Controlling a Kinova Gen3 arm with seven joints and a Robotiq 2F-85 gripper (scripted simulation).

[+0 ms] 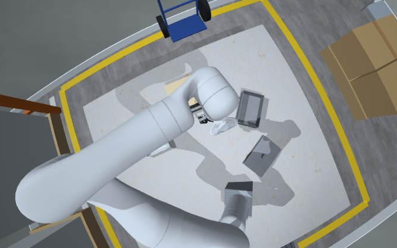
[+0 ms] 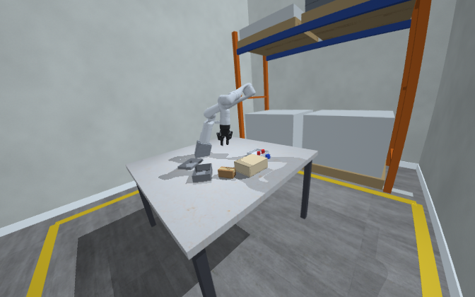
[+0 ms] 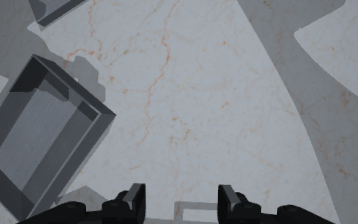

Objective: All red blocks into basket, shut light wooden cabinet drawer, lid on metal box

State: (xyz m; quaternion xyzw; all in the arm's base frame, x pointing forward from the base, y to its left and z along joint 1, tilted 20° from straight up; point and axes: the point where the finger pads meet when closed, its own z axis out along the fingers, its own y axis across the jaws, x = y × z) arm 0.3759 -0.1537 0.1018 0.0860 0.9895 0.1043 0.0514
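Right now my hand is 31 cm past the lid, 13 cm to the left of it and 18 cm above it. The rest, counted from my hand: light wooden cabinet (19 cm ahead, 5 cm to the left, 15 cm below); then cardboard box (11 cm ahead, 12 cm to the right, 15 cm below); then drawer (18 cm ahead, 5 cm to the left, 16 cm below).
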